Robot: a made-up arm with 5 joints. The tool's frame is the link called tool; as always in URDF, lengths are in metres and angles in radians. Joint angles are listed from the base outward.
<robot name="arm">
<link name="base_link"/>
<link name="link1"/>
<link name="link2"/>
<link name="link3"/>
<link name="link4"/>
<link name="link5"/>
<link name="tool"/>
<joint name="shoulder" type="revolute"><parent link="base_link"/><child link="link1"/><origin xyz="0 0 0.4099"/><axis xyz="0 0 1"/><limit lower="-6.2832" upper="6.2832"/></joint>
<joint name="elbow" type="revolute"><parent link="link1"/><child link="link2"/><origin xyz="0 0 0"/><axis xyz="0 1 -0.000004"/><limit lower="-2.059" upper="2.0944"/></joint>
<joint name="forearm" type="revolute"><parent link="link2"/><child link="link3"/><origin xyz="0.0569 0 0.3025"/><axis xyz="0 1 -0.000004"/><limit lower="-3.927" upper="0.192"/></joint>
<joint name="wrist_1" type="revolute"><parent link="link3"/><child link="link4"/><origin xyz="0.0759 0 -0.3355"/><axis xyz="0 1 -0.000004"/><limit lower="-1.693" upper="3.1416"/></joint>
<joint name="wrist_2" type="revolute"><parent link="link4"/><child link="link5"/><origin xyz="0.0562 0 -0.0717"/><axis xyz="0 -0.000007 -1"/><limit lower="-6.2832" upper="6.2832"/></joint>
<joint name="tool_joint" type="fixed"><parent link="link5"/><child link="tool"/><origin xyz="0 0 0" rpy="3.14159 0 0"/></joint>
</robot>
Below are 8 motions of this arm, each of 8 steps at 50 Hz.
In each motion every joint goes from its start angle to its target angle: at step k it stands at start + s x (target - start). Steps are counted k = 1, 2, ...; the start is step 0. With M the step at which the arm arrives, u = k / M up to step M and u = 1 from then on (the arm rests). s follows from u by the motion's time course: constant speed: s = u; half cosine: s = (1 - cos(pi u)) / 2; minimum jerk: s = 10 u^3 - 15 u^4 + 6 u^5.
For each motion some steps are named. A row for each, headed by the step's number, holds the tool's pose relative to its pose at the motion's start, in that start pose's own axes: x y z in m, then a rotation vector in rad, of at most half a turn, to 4 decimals.
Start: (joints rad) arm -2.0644 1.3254 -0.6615 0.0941 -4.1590
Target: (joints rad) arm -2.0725 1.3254 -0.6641 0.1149 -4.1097
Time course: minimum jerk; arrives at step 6
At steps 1, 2, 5, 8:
1: 0.0000 0.0000 0.0000 -0.0007 0.0002 0.0020
2: 0.0003 -0.0001 0.0002 -0.0039 0.0010 0.0116
5: 0.0012 -0.0002 0.0007 -0.0177 0.0050 0.0532
8: 0.0013 -0.0002 0.0007 -0.0183 0.0052 0.0551

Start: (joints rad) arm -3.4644 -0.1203 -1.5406 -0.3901 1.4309
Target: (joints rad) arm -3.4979 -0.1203 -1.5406 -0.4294 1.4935
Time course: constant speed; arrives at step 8
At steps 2, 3, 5, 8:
2: 0.0033 -0.0003 -0.0006 0.0088 0.0086 0.0117
3: 0.0049 -0.0004 -0.0009 0.0132 0.0129 0.0176
5: 0.0082 -0.0006 -0.0015 0.0222 0.0213 0.0292
8: 0.0131 -0.0011 -0.0025 0.0359 0.0335 0.0465

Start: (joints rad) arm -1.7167 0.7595 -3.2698 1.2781 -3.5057
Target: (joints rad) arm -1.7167 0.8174 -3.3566 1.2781 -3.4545
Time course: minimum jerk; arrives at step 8
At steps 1, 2, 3, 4, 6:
1: 0.0001 0.0000 0.0000 0.0002 -0.0004 0.0008
2: 0.0007 0.0003 0.0003 0.0011 -0.0028 0.0053
3: 0.0019 0.0007 0.0008 0.0028 -0.0075 0.0141
4: 0.0036 0.0014 0.0015 0.0050 -0.0136 0.0256
6: 0.0066 0.0025 0.0025 0.0087 -0.0244 0.0459

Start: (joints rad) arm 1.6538 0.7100 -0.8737 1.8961 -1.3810
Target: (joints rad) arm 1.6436 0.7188 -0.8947 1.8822 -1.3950
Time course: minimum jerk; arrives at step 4
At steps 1, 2, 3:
1: -0.0003 0.0002 -0.0007 -0.0025 0.0015 -0.0016
2: -0.0013 0.0010 -0.0035 -0.0119 0.0074 -0.0078
3: -0.0024 0.0018 -0.0063 -0.0214 0.0132 -0.0139

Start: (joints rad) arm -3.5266 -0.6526 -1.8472 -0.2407 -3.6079
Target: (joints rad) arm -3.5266 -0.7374 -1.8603 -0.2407 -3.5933
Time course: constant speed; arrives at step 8
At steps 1, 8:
1: -0.0064 -0.0032 -0.0031 0.0055 -0.0109 0.0018
8: -0.0504 -0.0254 -0.0275 0.0434 -0.0878 0.0146

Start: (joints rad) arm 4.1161 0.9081 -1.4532 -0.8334 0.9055
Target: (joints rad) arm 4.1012 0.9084 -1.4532 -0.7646 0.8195
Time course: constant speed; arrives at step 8
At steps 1, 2, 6, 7, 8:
1: 0.0005 0.0012 0.0005 -0.0079 -0.0039 -0.0104
2: 0.0009 0.0024 0.0010 -0.0158 -0.0080 -0.0208
6: 0.0028 0.0072 0.0028 -0.0467 -0.0249 -0.0621
7: 0.0033 0.0084 0.0032 -0.0544 -0.0294 -0.0723
8: 0.0037 0.0096 0.0036 -0.0619 -0.0339 -0.0826

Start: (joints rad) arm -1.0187 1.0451 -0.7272 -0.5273 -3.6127
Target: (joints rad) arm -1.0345 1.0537 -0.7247 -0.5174 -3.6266
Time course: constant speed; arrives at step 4
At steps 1, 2, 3, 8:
1: 0.0017 -0.0006 0.0007 -0.0017 0.0050 0.0004
2: 0.0033 -0.0012 0.0013 -0.0034 0.0101 0.0008
3: 0.0050 -0.0018 0.0020 -0.0051 0.0151 0.0012
8: 0.0066 -0.0023 0.0026 -0.0069 0.0201 0.0016

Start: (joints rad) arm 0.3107 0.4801 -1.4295 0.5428 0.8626
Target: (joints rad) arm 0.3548 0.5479 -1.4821 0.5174 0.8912
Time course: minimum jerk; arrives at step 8
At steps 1, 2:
1: -0.0002 -0.0004 0.0003 0.0003 -0.0001 -0.0002
2: -0.0016 -0.0023 0.0022 0.0020 -0.0007 -0.0012

